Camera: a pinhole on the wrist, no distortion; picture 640 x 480 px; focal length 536.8 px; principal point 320.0 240.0 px. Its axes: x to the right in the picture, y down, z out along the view. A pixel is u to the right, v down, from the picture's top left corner.
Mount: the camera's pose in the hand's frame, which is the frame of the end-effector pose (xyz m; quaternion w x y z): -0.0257 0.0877 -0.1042 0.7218 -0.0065 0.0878 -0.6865
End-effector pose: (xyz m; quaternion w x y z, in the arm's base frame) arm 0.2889 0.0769 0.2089 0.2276 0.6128 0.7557 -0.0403
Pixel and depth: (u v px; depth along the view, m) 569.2 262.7 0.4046
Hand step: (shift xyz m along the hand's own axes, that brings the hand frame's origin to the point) 0.0540 -0.1426 0.2698
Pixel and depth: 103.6 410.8 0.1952
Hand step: 0.0590 0.1476 0.0892
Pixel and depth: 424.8 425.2 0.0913
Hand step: 0.0186 0.0617 -0.0205
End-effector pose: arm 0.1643 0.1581 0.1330 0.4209 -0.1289 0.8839 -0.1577
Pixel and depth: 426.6 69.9 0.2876
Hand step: -0.0745 -0.0062 0.1841
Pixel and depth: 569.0 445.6 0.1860
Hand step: 0.0737 -0.0145 0.0595
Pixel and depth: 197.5 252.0 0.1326
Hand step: -0.0060 0.1032 0.0295
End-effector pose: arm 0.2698 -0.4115 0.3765 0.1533 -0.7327 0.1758 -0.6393
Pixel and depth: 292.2 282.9 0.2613
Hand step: 0.0299 0.0733 0.1519
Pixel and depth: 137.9 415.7 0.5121
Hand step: 0.2024 0.2127 0.3987
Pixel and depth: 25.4 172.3 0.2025
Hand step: -0.0282 0.1740 0.1116
